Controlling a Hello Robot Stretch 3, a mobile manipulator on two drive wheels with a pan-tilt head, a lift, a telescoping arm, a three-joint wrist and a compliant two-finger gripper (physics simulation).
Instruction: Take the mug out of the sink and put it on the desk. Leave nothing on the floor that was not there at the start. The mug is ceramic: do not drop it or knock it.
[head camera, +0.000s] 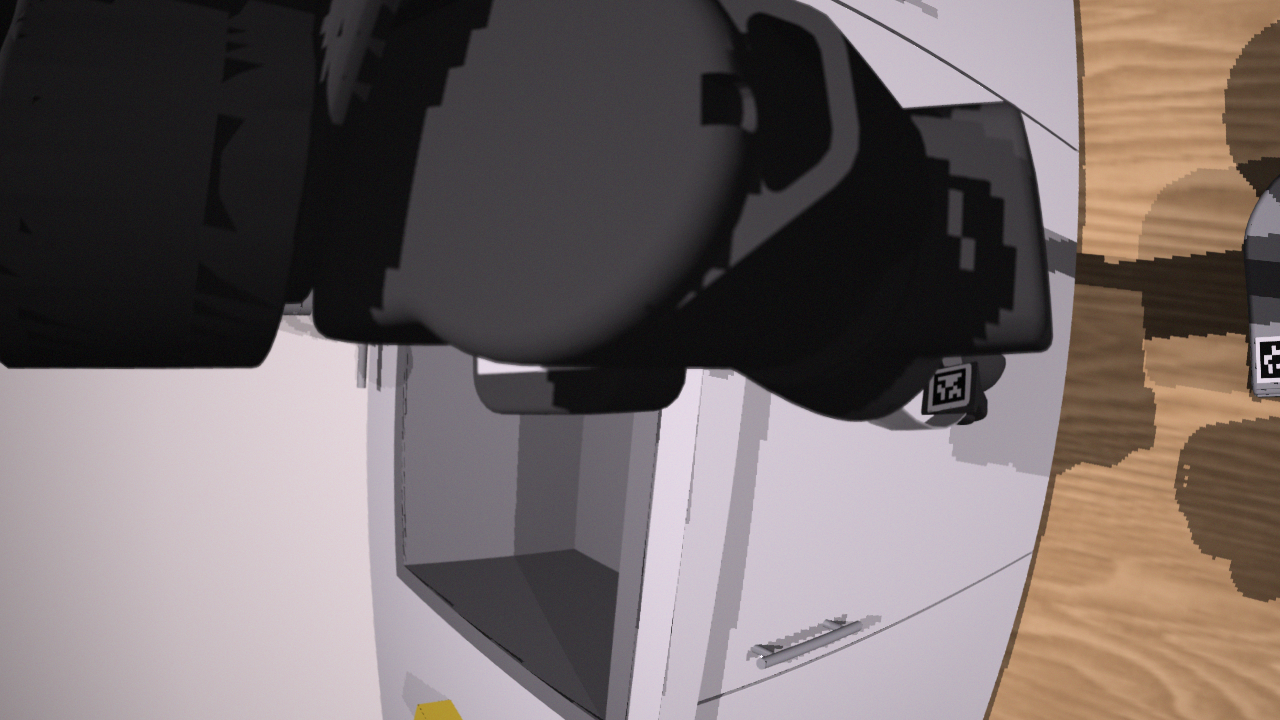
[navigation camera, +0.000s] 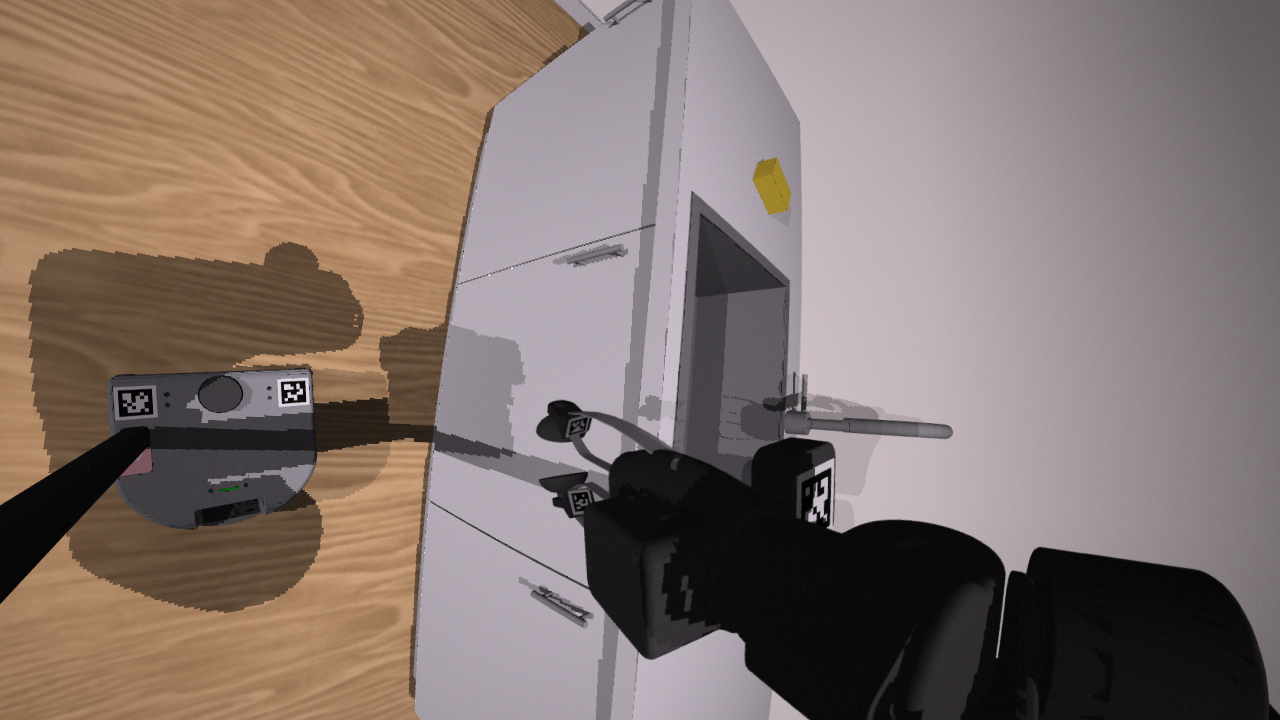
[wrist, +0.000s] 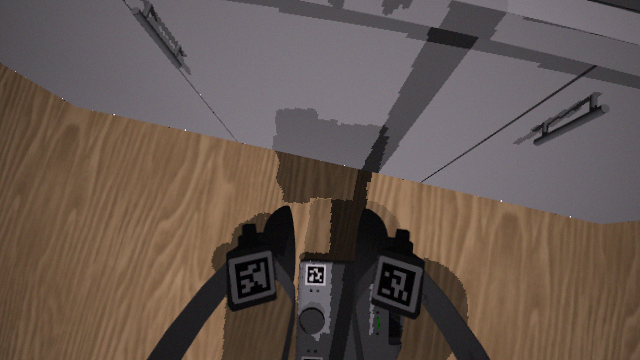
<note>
I see my gripper (head camera: 966, 318) and a sink cabinet (head camera: 733, 548).
My gripper shows as well in the navigation camera view (navigation camera: 554, 449) and in the wrist view (wrist: 325, 233). The sink cabinet also shows in the navigation camera view (navigation camera: 617, 254) and in the wrist view (wrist: 529, 110).
</note>
